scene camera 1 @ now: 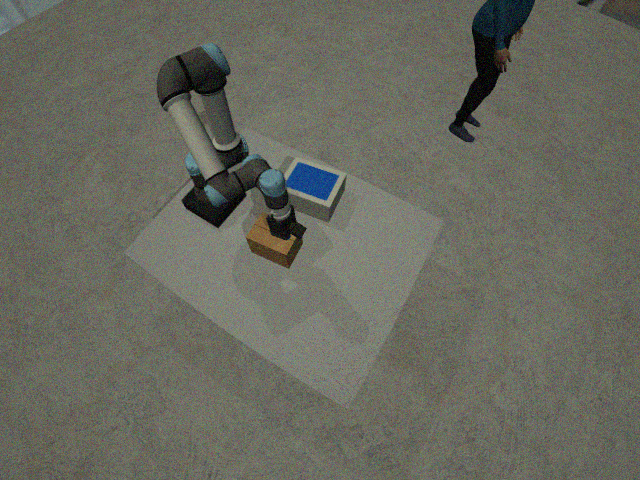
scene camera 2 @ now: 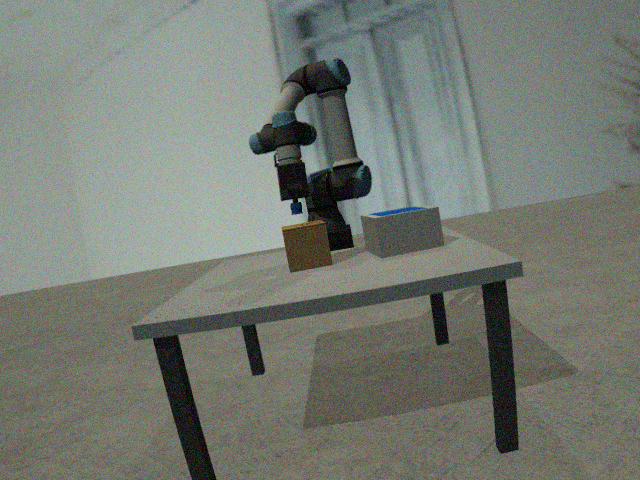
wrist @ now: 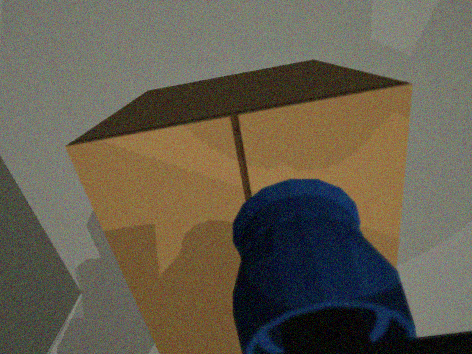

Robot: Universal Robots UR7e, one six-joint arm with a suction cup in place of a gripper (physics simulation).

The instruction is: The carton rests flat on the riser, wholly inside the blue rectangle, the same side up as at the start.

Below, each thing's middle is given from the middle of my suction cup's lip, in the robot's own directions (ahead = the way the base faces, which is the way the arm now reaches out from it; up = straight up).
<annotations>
The brown carton [scene camera 2: 307,246] lies 60 mm behind my suction cup, 10 mm to the left of it and 120 mm below it. Round my suction cup: riser [scene camera 2: 394,232] 50 mm behind, 310 mm to the left, 120 mm below.
</annotations>
